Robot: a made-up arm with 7 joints. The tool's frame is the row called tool. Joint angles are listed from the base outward.
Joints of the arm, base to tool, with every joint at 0 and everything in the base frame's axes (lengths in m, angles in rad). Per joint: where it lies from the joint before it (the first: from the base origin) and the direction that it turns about. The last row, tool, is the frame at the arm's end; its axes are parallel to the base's.
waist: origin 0 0 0 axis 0 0.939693 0.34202
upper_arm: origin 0 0 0 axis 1 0 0
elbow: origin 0 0 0 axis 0 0 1
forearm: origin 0.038 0 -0.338 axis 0 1 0
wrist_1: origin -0.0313 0 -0.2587 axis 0 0 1
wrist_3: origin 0 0 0 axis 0 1 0
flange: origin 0 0 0 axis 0 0 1
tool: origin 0 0 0
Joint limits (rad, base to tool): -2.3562..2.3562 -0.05..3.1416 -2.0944..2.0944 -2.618..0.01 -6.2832..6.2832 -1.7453..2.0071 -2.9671..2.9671
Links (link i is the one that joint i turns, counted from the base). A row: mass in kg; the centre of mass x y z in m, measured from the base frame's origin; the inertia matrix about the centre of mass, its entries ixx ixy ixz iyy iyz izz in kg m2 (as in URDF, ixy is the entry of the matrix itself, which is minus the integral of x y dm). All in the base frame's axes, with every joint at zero. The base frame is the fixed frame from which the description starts. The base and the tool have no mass.
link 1: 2.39; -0.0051 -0.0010 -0.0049; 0.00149 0 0 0.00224 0.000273 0.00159
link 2: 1.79; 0.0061 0.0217 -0.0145; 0.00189 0 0 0.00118 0 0.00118
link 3: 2.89; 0.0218 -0.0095 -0.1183; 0.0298 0 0.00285 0.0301 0 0.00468
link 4: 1.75; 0.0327 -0.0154 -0.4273; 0.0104 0 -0.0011 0.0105 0 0.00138
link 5: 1.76; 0.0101 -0.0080 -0.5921; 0.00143 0 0 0.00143 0 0.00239
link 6: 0.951; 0.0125 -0.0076 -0.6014; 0.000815 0 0 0.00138 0 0.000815
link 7: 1.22; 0.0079 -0.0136 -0.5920; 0.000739 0 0 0.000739 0 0.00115
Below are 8 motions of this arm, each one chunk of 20 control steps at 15 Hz.
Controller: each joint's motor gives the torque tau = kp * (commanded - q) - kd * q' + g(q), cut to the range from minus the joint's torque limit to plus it. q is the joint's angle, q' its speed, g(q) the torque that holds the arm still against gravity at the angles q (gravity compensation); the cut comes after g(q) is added. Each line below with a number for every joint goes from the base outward.
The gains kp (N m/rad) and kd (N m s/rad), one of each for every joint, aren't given. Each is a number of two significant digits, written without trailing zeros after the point. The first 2 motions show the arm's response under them.
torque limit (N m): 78 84 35 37 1.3 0.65 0.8
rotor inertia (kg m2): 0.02 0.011 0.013 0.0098 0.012 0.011 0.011
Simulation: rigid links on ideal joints. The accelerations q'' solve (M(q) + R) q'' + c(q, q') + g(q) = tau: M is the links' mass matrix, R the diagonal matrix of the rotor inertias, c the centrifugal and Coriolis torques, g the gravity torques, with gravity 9.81 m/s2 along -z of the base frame. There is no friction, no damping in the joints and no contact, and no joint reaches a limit. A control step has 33 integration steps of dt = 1/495 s. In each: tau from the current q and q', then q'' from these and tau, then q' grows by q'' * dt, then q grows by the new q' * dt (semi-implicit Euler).
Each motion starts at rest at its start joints. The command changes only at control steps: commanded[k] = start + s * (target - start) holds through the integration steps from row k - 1 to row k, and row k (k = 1, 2, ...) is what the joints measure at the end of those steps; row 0 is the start. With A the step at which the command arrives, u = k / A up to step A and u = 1 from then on. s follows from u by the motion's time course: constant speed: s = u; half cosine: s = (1 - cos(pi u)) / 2; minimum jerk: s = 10 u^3 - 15 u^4 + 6 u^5; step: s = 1 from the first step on.
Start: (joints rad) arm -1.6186 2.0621 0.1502 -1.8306 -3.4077 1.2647 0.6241
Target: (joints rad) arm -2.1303 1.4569 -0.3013 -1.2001 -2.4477 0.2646 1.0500
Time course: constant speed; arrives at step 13
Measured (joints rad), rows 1 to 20:
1: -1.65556 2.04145 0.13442 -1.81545 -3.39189 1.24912 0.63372
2: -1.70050 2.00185 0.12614 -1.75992 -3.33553 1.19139 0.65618
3: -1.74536 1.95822 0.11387 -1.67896 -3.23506 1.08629 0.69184
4: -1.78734 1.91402 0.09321 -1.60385 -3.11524 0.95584 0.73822
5: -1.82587 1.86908 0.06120 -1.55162 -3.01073 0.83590 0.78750
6: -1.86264 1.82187 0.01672 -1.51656 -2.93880 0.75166 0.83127
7: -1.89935 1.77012 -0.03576 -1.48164 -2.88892 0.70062 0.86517
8: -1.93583 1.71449 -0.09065 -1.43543 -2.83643 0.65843 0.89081
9: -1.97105 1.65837 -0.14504 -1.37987 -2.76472 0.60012 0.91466
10: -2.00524 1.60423 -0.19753 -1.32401 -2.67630 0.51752 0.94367
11: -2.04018 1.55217 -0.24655 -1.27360 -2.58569 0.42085 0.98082
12: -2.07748 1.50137 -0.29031 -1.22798 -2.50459 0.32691 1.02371
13: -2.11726 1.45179 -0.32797 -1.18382 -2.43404 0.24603 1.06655
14: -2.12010 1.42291 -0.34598 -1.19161 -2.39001 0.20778 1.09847
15: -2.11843 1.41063 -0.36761 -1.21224 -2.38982 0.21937 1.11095
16: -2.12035 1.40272 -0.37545 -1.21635 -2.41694 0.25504 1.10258
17: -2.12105 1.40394 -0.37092 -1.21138 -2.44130 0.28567 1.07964
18: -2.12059 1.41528 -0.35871 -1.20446 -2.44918 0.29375 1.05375
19: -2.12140 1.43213 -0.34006 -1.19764 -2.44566 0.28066 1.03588
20: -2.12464 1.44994 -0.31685 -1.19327 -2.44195 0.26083 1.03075
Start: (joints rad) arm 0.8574 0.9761 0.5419 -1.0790 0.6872 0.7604 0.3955
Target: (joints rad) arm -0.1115 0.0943 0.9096 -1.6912 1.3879 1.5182 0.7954
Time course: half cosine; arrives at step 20
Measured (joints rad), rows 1 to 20:
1: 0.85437 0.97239 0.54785 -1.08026 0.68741 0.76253 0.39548
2: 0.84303 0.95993 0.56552 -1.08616 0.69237 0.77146 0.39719
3: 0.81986 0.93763 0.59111 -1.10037 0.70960 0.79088 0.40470
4: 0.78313 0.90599 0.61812 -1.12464 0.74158 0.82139 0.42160
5: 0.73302 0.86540 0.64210 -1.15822 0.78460 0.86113 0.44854
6: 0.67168 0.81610 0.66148 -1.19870 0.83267 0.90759 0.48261
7: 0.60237 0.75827 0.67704 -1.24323 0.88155 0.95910 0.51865
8: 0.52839 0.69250 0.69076 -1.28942 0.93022 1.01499 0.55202
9: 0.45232 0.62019 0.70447 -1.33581 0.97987 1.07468 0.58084
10: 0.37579 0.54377 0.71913 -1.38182 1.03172 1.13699 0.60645
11: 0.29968 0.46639 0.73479 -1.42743 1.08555 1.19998 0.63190
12: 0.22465 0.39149 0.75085 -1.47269 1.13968 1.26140 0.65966
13: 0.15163 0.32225 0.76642 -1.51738 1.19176 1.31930 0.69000
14: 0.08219 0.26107 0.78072 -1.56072 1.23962 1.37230 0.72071
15: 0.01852 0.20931 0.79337 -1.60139 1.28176 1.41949 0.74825
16: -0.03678 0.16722 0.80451 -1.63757 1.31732 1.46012 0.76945
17: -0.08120 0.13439 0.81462 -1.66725 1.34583 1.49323 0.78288
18: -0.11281 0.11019 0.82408 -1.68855 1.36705 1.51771 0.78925
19: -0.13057 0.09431 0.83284 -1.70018 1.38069 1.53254 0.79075
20: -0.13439 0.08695 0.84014 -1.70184 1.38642 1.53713 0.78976
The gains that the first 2 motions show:
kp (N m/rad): 130 77 26 72 3.5 2.4 1.6
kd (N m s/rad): 4.2 3.6 1.1 1.7 0.13 0.087 0.043
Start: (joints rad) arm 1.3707 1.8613 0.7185 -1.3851 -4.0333 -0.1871 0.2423
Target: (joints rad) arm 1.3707 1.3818 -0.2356 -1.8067 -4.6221 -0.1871 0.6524
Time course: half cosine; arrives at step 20
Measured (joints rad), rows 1 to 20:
1: 1.36984 1.86037 0.71793 -1.38691 -4.03427 -0.18703 0.24332
2: 1.36747 1.85699 0.71485 -1.39392 -4.03913 -0.18698 0.24834
3: 1.36431 1.85053 0.70546 -1.40759 -4.05144 -0.18720 0.26047
4: 1.36124 1.84063 0.68537 -1.42711 -4.07325 -0.18757 0.28046
5: 1.35887 1.82610 0.65180 -1.45116 -4.10410 -0.18757 0.30637
6: 1.35753 1.80530 0.60393 -1.47823 -4.14172 -0.18675 0.33505
7: 1.35733 1.77692 0.54237 -1.50665 -4.18339 -0.18521 0.36410
8: 1.35834 1.74062 0.46853 -1.53505 -4.22694 -0.18357 0.39305
9: 1.36063 1.69742 0.38412 -1.56294 -4.27116 -0.18250 0.42292
10: 1.36413 1.64955 0.29109 -1.59096 -4.31587 -0.18232 0.45487
11: 1.36855 1.59970 0.19223 -1.62028 -4.36163 -0.18268 0.48865
12: 1.37342 1.55023 0.09164 -1.65146 -4.40897 -0.18297 0.52211
13: 1.37818 1.50309 -0.00562 -1.68370 -4.45730 -0.18285 0.55223
14: 1.38236 1.46010 -0.09462 -1.71525 -4.50448 -0.18259 0.57665
15: 1.38559 1.42302 -0.17117 -1.74432 -4.54754 -0.18264 0.59489
16: 1.38755 1.39320 -0.23221 -1.76947 -4.58382 -0.18328 0.60830
17: 1.38803 1.37136 -0.27592 -1.78957 -4.61172 -0.18433 0.61905
18: 1.38703 1.35760 -0.30185 -1.80377 -4.63061 -0.18539 0.62883
19: 1.38486 1.35149 -0.31093 -1.81162 -4.64051 -0.18607 0.63790
20: 1.38206 1.35236 -0.30517 -1.81317 -4.64183 -0.18622 0.64499

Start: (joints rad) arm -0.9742 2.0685 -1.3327 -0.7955 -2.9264 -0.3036 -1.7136
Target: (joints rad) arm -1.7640 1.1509 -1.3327 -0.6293 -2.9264 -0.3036 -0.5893
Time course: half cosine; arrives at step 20
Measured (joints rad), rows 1 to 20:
1: -0.97856 2.06683 -1.33372 -0.79276 -2.92699 -0.30331 -1.71216
2: -0.99206 2.06079 -1.33575 -0.78483 -2.92799 -0.30286 -1.70392
3: -1.01497 2.04832 -1.33693 -0.77330 -2.92792 -0.30299 -1.68105
4: -1.04674 2.02709 -1.33643 -0.76005 -2.92591 -0.30388 -1.63770
5: -1.08642 1.99477 -1.33506 -0.74623 -2.92215 -0.30517 -1.57291
6: -1.13266 1.94989 -1.33487 -0.73279 -2.91751 -0.30640 -1.49099
7: -1.18393 1.89203 -1.33773 -0.72044 -2.91321 -0.30734 -1.39963
8: -1.23868 1.82201 -1.34413 -0.70968 -2.91046 -0.30805 -1.30679
9: -1.29561 1.74174 -1.35284 -0.70085 -2.91004 -0.30868 -1.21788
10: -1.35379 1.65402 -1.36160 -0.69403 -2.91208 -0.30924 -1.13451
11: -1.41260 1.56229 -1.36811 -0.68901 -2.91606 -0.30949 -1.05523
12: -1.47155 1.47037 -1.37079 -0.68534 -2.92113 -0.30916 -0.97758
13: -1.53000 1.38217 -1.36899 -0.68245 -2.92649 -0.30811 -0.90026
14: -1.58697 1.30139 -1.36284 -0.67982 -2.93158 -0.30647 -0.82440
15: -1.64101 1.23119 -1.35299 -0.67705 -2.93618 -0.30458 -0.75331
16: -1.69024 1.17398 -1.34054 -0.67389 -2.94020 -0.30287 -0.69128
17: -1.73246 1.13125 -1.32692 -0.67032 -2.94354 -0.30162 -0.64195
18: -1.76544 1.10354 -1.31378 -0.66645 -2.94594 -0.30094 -0.60733
19: -1.78715 1.09052 -1.30280 -0.66254 -2.94703 -0.30073 -0.58758
20: -1.79613 1.09117 -1.29545 -0.65895 -2.94654 -0.30085 -0.58176

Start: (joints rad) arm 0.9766 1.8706 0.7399 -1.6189 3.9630 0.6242 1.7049
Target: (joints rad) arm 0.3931 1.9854 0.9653 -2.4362 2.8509 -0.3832 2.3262
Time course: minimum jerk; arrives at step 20
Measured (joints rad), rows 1 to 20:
1: 0.97608 1.87039 0.73970 -1.61943 3.96249 0.62370 1.70503
2: 0.97266 1.86899 0.73856 -1.62344 3.95843 0.61972 1.70625
3: 0.96398 1.86575 0.73633 -1.63559 3.94505 0.60639 1.71130
4: 0.94848 1.86168 0.73313 -1.65946 3.91676 0.57783 1.72451
5: 0.92531 1.85905 0.72960 -1.69650 3.87076 0.53115 1.75008
6: 0.89410 1.86023 0.72762 -1.74651 3.80752 0.46758 1.79013
7: 0.85496 1.86683 0.73040 -1.80814 3.72938 0.39133 1.84355
8: 0.80846 1.87950 0.74173 -1.87887 3.63904 0.30741 1.90623
9: 0.75568 1.89788 0.76498 -1.95524 3.53882 0.21972 1.97240
10: 0.69817 1.92056 0.80185 -2.03352 3.43101 0.13041 2.03630
11: 0.63810 1.94526 0.85124 -2.11048 3.31879 0.04064 2.09360
12: 0.57823 1.96901 0.90864 -2.18393 3.20666 -0.04822 2.14220
13: 0.52194 1.98863 0.96634 -2.25247 3.10033 -0.13370 2.18231
14: 0.47292 2.00153 1.01479 -2.31451 3.00575 -0.21228 2.21579
15: 0.43450 2.00660 1.04486 -2.36729 2.92832 -0.28007 2.24512
16: 0.40867 2.00493 1.05110 -2.40714 2.87221 -0.33361 2.27219
17: 0.39524 1.99935 1.03468 -2.43138 2.83984 -0.37060 2.29759
18: 0.39166 1.99278 1.00393 -2.44071 2.83040 -0.39053 2.32020
19: 0.39402 1.98678 0.97073 -2.43982 2.83840 -0.39550 2.33749
20: 0.39808 1.98165 0.94493 -2.43523 2.85411 -0.39074 2.34687

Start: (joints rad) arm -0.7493 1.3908 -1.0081 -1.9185 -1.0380 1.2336 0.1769
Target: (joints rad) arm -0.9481 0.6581 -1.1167 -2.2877 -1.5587 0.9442 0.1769
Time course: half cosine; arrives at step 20
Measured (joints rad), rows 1 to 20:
1: -0.74994 1.39013 -1.00863 -1.91903 -1.03962 1.23307 0.17642
2: -0.75232 1.38632 -1.01001 -1.92178 -1.04697 1.23038 0.17421
3: -0.75721 1.37557 -1.01170 -1.92896 -1.06330 1.22367 0.16939
4: -0.76508 1.35436 -1.01337 -1.94190 -1.08820 1.21216 0.16287
5: -0.77591 1.32069 -1.01543 -1.96067 -1.11864 1.19641 0.15730
6: -0.78915 1.27483 -1.01898 -1.98440 -1.15166 1.17783 0.15571
7: -0.80393 1.21912 -1.02540 -2.01185 -1.18589 1.15778 0.15970
8: -0.81930 1.15715 -1.03553 -2.04169 -1.22130 1.13683 0.16839
9: -0.83451 1.09264 -1.04915 -2.07272 -1.25813 1.11493 0.17878
10: -0.84921 1.02862 -1.06493 -2.10386 -1.29622 1.09185 0.18722
11: -0.86344 0.96705 -1.08093 -2.13429 -1.33489 1.06785 0.19122
12: -0.87744 0.90895 -1.09507 -2.16342 -1.37331 1.04380 0.19047
13: -0.89141 0.85477 -1.10574 -2.19084 -1.41067 1.02098 0.18673
14: -0.90529 0.80487 -1.11213 -2.21620 -1.44622 1.00055 0.18265
15: -0.91868 0.75981 -1.11443 -2.23906 -1.47911 0.98327 0.18042
16: -0.93086 0.72054 -1.11377 -2.25886 -1.50823 0.96939 0.18080
17: -0.94099 0.68821 -1.11181 -2.27497 -1.53235 0.95878 0.18309
18: -0.94835 0.66395 -1.11021 -2.28673 -1.55029 0.95115 0.18574
19: -0.95249 0.64855 -1.11006 -2.29364 -1.56113 0.94632 0.18735
20: -0.95334 0.64234 -1.11157 -2.29541 -1.56444 0.94428 0.18736

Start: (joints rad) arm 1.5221 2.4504 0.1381 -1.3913 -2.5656 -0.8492 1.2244
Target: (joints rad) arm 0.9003 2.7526 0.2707 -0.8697 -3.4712 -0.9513 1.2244
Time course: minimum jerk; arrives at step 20
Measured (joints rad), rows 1 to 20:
1: 1.52180 2.45051 0.13772 -1.39118 -2.56599 -0.84922 1.22448
2: 1.51958 2.45125 0.13529 -1.38993 -2.56914 -0.84941 1.22505
3: 1.51279 2.45301 0.12959 -1.38468 -2.57989 -0.85026 1.22678
4: 1.49857 2.45607 0.12106 -1.37170 -2.60304 -0.85235 1.23000
5: 1.47481 2.46104 0.11175 -1.34851 -2.64097 -0.85587 1.23422
6: 1.44079 2.46915 0.10465 -1.31497 -2.69324 -0.86068 1.23829
7: 1.39726 2.48209 0.10297 -1.27309 -2.75787 -0.86647 1.24096
8: 1.34598 2.50147 0.10927 -1.22577 -2.83263 -0.87311 1.24145
9: 1.28903 2.52821 0.12484 -1.17558 -2.91541 -0.88065 1.23959
10: 1.22845 2.56223 0.14943 -1.12434 -3.00366 -0.88914 1.23567
11: 1.16610 2.60227 0.18137 -1.07350 -3.09381 -0.89836 1.23017
12: 1.10382 2.64598 0.21805 -1.02465 -3.18136 -0.90782 1.22371
13: 1.04372 2.69025 0.25633 -0.97956 -3.26166 -0.91696 1.21704
14: 0.98825 2.73163 0.29284 -0.93993 -3.33087 -0.92526 1.21107
15: 0.94012 2.76683 0.32433 -0.90712 -3.38659 -0.93233 1.20668
16: 0.90193 2.79324 0.34796 -0.88200 -3.42783 -0.93792 1.20449
17: 0.87579 2.80930 0.36160 -0.86495 -3.45484 -0.94188 1.20468
18: 0.86274 2.81472 0.36402 -0.85590 -3.46897 -0.94426 1.20695
19: 0.86237 2.81054 0.35510 -0.85425 -3.47286 -0.94538 1.21071
20: 0.87237 2.79886 0.33581 -0.85860 -3.47074 -0.94595 1.21524

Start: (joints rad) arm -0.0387 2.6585 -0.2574 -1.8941 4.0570 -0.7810 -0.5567
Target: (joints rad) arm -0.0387 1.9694 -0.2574 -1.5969 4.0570 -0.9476 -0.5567
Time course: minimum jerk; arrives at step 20
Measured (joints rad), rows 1 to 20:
1: -0.03875 2.65810 -0.25706 -1.89390 4.05690 -0.78110 -0.55676
2: -0.03906 2.65521 -0.25476 -1.89236 4.05623 -0.78183 -0.55716
3: -0.03976 2.64693 -0.24889 -1.88757 4.05446 -0.78399 -0.55821
4: -0.04091 2.63097 -0.23947 -1.87803 4.05165 -0.78825 -0.55981
5: -0.04257 2.60599 -0.22811 -1.86336 4.04846 -0.79507 -0.56141
6: -0.04458 2.57139 -0.21702 -1.84393 4.04580 -0.80452 -0.56224
7: -0.04658 2.52722 -0.20832 -1.82034 4.04430 -0.81638 -0.56176
8: -0.04812 2.47425 -0.20365 -1.79338 4.04429 -0.83020 -0.55988
9: -0.04882 2.41394 -0.20408 -1.76403 4.04583 -0.84545 -0.55699
10: -0.04839 2.34836 -0.20999 -1.73364 4.04878 -0.86156 -0.55372
11: -0.04664 2.27996 -0.22108 -1.70381 4.05282 -0.87794 -0.55078
12: -0.04363 2.21143 -0.23650 -1.67626 4.05746 -0.89399 -0.54875
13: -0.03967 2.14549 -0.25506 -1.65242 4.06213 -0.90903 -0.54805
14: -0.03527 2.08484 -0.27527 -1.63316 4.06633 -0.92238 -0.54878
15: -0.03096 2.03203 -0.29537 -1.61876 4.06975 -0.93347 -0.55074
16: -0.02722 1.98927 -0.31342 -1.60902 4.07227 -0.94193 -0.55338
17: -0.02444 1.95813 -0.32744 -1.60339 4.07384 -0.94763 -0.55607
18: -0.02296 1.93924 -0.33557 -1.60093 4.07435 -0.95071 -0.55820
19: -0.02304 1.93198 -0.33627 -1.60038 4.07364 -0.95156 -0.55941
20: -0.02487 1.93421 -0.32844 -1.60022 4.07150 -0.95089 -0.55963

